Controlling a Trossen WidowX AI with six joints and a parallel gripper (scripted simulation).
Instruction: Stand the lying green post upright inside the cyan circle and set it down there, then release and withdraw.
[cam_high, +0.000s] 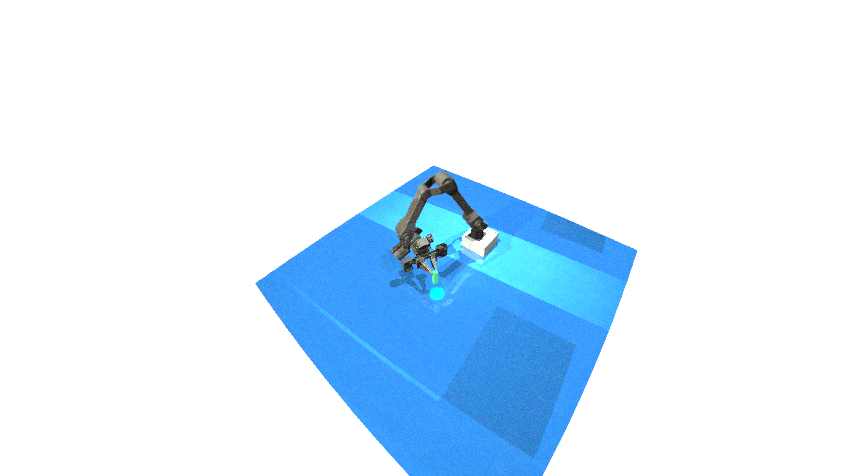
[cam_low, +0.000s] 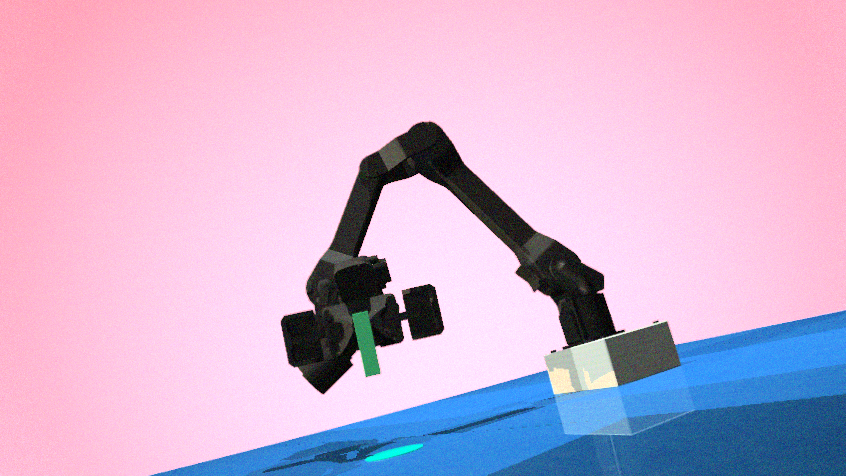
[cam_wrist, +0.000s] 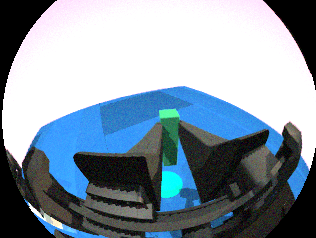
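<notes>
The cyan circle lies 130 mm below my gripper tip. Also, from my gripper tip: green post: 20 mm below.
</notes>
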